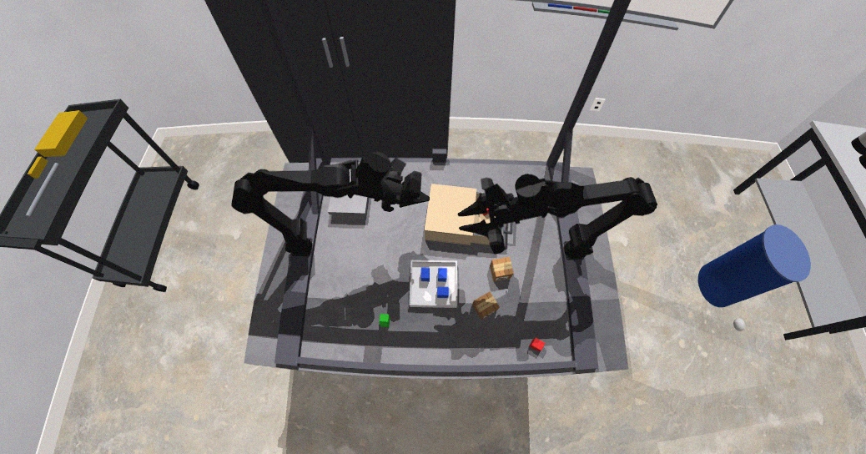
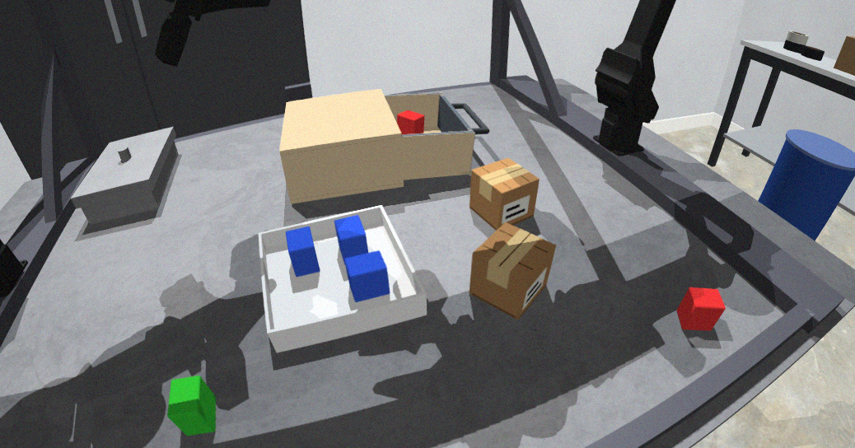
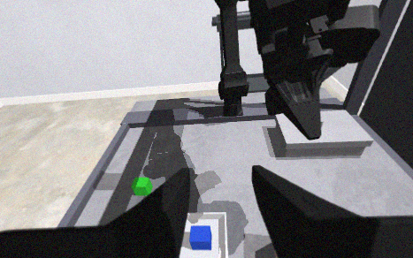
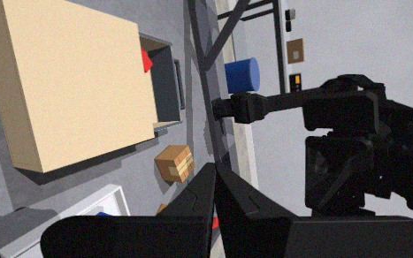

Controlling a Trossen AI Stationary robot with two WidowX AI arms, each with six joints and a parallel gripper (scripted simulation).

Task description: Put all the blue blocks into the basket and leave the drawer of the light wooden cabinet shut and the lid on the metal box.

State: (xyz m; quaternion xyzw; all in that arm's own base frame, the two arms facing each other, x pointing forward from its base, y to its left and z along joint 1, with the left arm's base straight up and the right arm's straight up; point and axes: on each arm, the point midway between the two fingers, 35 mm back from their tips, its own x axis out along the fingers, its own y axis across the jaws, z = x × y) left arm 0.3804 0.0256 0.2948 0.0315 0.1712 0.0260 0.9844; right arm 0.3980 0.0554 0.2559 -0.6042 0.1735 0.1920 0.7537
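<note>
Right now my left hand is 140 mm past the drawer, 80 mm to the right of it and 280 mm above it. Round my left hand: light wooden cabinet 150 mm behind, 20 mm to the left, 280 mm below; green block 200 mm ahead, 240 mm to the right, 300 mm below; white basket 80 mm ahead, 90 mm to the right, 300 mm below.
</note>
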